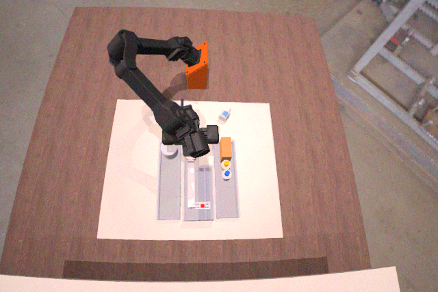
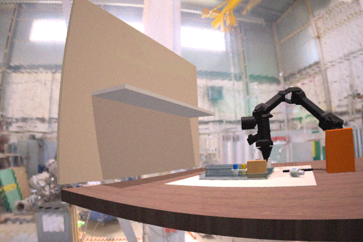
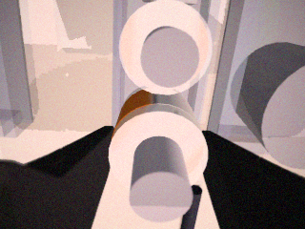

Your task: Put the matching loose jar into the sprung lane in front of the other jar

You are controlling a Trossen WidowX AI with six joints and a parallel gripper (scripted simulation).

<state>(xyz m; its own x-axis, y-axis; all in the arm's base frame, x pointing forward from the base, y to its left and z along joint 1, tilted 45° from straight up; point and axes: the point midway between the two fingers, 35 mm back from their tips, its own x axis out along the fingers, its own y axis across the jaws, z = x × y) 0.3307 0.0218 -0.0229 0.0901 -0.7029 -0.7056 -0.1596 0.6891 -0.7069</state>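
Now: the orange box 130 mm to the left of my gripper tip and 20 mm below it. Round my gripper tip: sprung lane: 150 mm ahead, 50 mm to the left, 40 mm below; red dot: 220 mm ahead, 70 mm to the left, 20 mm above.
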